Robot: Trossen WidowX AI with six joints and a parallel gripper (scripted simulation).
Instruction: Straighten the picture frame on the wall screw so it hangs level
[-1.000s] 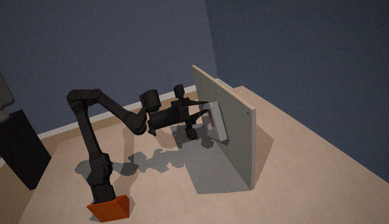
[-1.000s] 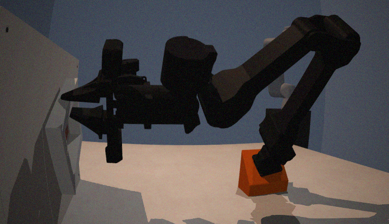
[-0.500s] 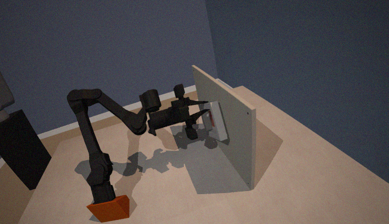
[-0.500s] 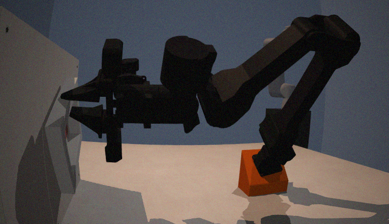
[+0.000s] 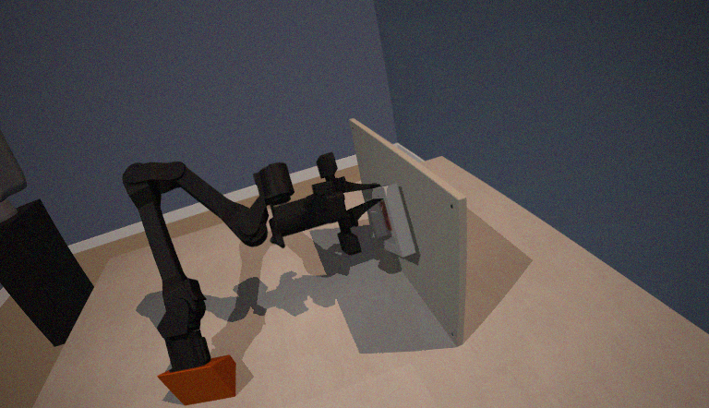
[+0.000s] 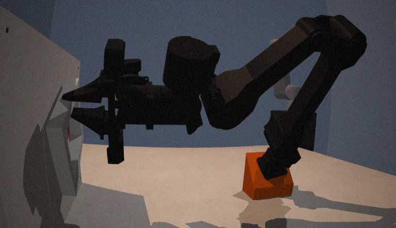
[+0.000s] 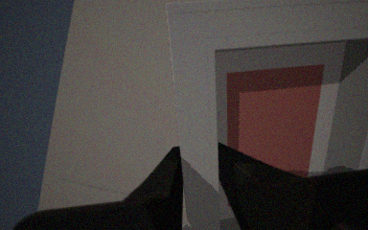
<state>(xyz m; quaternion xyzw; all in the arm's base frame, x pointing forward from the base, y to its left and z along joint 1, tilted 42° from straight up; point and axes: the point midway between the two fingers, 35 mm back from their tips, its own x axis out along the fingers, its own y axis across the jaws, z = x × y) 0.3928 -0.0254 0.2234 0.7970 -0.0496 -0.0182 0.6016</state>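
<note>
My gripper tip is 5 cm above the picture frame and 2 cm to the left of it. From my gripper tip the other things lie so: grey wall panel 6 cm below, 2 cm to the right, 2 cm ahead.
</note>
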